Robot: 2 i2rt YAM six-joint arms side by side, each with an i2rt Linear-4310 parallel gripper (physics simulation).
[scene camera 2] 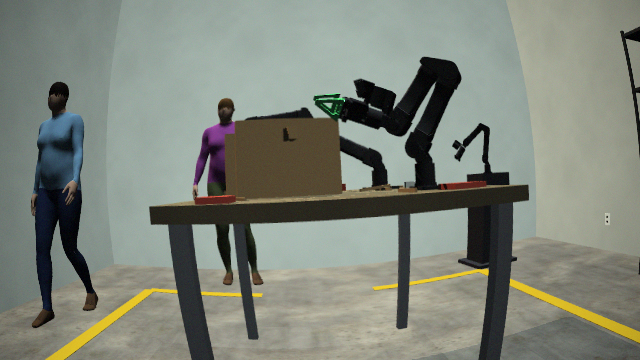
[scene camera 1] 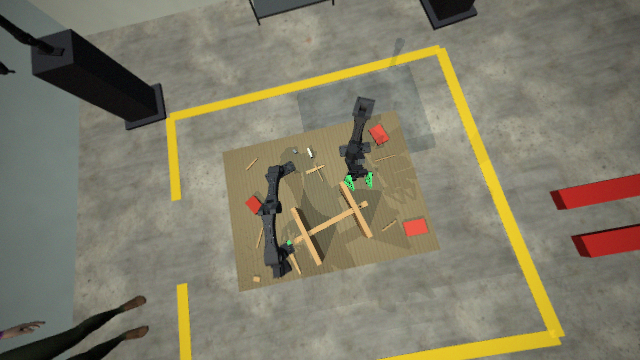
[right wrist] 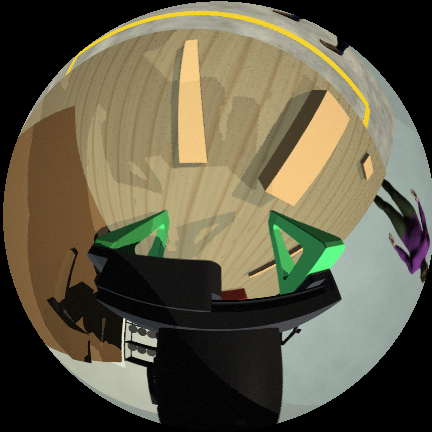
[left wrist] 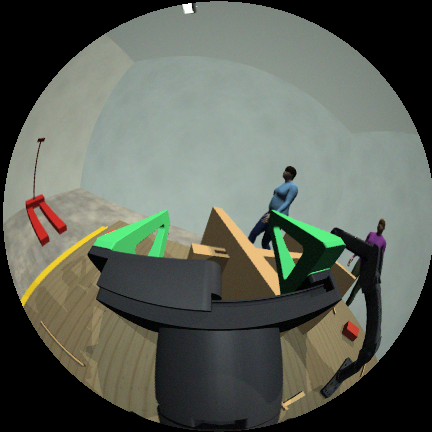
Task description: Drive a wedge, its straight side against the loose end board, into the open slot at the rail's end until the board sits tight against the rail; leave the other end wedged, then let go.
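Places are measured from the left arm's base along level axes (x ahead, y left, z up), in metres.
Where they show: left gripper, between the fingertips: [scene camera 2: 314, 99] [scene camera 1: 362, 189] [left wrist: 218, 215]; right gripper, between the fingertips: [right wrist: 218, 215]; left arm's base, origin of its link: [scene camera 2: 426, 189]; right arm's base, origin of its link: [scene camera 1: 280, 172].
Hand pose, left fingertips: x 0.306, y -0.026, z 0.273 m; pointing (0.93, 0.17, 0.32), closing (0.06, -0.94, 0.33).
Note:
Things, the pixels of their top centre, and the offset from my left fingertips. "*": a spot on its surface instead.
- rail, centre of its top: [scene camera 2: 275, 132] [scene camera 1: 330, 222] dx +0.137, dy -0.185, dz -0.067 m
- dark slot, a spot on its surface: [left wrist: 220, 251] * dx +0.084, dy -0.026, dz -0.079 m
- flat tapered wooden piece, centre of its top: [right wrist: 193, 91] dx +0.348, dy -0.439, dz -0.265 m
- thicker wooden piece, centre of its top: [right wrist: 315, 148] dx +0.350, dy -0.544, dz -0.248 m
- small white piece, centre of its top: [scene camera 1: 309, 152] dx -0.325, dy -0.265, dz -0.249 m
- small wooden block, centre of its top: [right wrist: 368, 167] [scene camera 1: 256, 279] dx +0.403, dy -0.677, dz -0.265 m
Two upright end boards, the picture-left one [scene camera 1: 306, 237] [right wrist: 55, 175] and the picture-right one [scene camera 1: 356, 210] [scene camera 2: 287, 170] [left wrist: 232, 265], stand joined by a rail [scene camera 1: 332, 220]. A dark slot [left wrist: 220, 251] shows in the rail's end beyond the picture-right board; whether a wedge fills it, I cannot tell. A flat tapered wooden piece [right wrist: 192, 105] and a thicker wooden piece [right wrist: 310, 150] lie on the table by the picture-left board. My right gripper [scene camera 1: 289, 243] [right wrist: 218, 215] is open and empty above the table there. My left gripper [scene camera 1: 360, 186] [left wrist: 218, 215] is open and empty above the picture-right board's upper end.
Red blocks [scene camera 1: 379, 134] [scene camera 1: 415, 227] [scene camera 1: 254, 204] lie around the table [scene camera 2: 340, 212]. Thin strips [scene camera 1: 252, 163] [scene camera 1: 385, 158] [scene camera 1: 389, 225], crossed sticks [scene camera 1: 315, 169], a small white piece [scene camera 1: 310, 152] and a small wooden block [scene camera 1: 256, 279] [right wrist: 367, 166] lie there too.

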